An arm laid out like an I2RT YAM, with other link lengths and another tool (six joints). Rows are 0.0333 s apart.
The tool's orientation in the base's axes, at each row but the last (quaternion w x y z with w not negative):
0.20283 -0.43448 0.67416 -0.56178
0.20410 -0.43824 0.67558 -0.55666
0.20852 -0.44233 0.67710 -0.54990
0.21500 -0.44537 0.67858 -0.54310
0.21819 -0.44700 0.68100 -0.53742
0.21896 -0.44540 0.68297 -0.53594
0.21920 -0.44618 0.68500 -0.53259
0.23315 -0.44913 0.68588 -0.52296
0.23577 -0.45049 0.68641 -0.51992
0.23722 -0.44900 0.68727 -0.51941
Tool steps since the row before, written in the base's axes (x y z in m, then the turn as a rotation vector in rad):
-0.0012 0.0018 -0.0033 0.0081 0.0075 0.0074
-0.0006 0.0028 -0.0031 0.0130 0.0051 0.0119
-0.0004 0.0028 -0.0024 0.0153 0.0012 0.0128
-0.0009 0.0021 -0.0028 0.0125 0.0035 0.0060
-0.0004 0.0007 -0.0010 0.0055 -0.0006 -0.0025
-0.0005 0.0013 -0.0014 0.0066 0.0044 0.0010
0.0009 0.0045 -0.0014 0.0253 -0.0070 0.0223
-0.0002 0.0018 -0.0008 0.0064 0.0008 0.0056
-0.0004 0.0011 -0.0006 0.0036 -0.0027 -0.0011
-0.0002 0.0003 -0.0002 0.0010 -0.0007 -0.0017
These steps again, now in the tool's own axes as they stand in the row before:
-0.0015 0.0035 -0.0010 -0.0089 -0.0099 -0.0003
-0.0026 0.0031 -0.0011 -0.0086 -0.0158 0.0035
-0.0026 0.0024 -0.0011 -0.0064 -0.0175 0.0071
-0.0018 0.0030 -0.0010 -0.0082 -0.0102 0.0059
-0.0006 0.0011 -0.0004 -0.0027 0.0002 0.0054
-0.0011 0.0015 -0.0006 -0.0069 -0.0033 0.0024
-0.0045 0.0011 -0.0012 -0.0030 -0.0304 0.0159
-0.0016 0.0009 -0.0008 -0.0030 -0.0075 0.0027
-0.0008 0.0008 -0.0007 0.0004 -0.0005 0.0046
-0.0002 0.0003 -0.0002 -0.0001 0.0012 0.0017

